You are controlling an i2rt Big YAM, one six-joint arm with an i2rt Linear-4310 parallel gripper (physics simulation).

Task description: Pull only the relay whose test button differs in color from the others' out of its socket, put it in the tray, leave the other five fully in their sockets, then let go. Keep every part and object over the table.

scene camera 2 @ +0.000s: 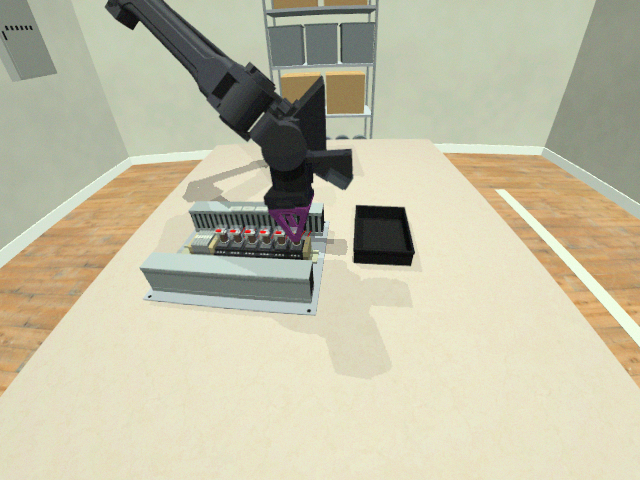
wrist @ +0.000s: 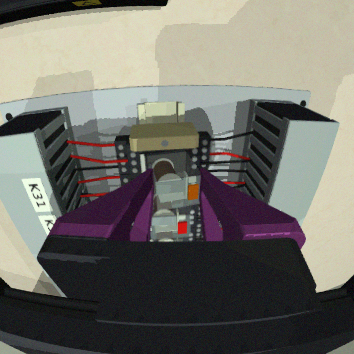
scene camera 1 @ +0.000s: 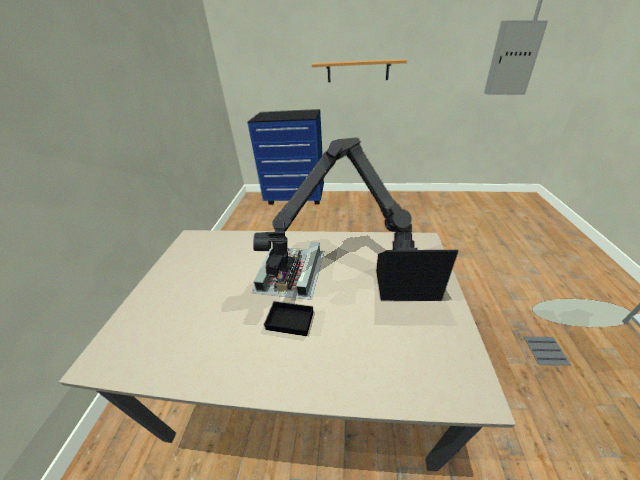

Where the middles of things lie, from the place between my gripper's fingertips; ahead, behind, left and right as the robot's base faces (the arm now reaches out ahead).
My gripper is now 30 mm above the tan end block (wrist: 148, 136) and 20 mm to the right of it. Round my hand: grey panel (scene camera 2: 317, 242) (110 mm to the right, 60 mm below, 20 mm behind).
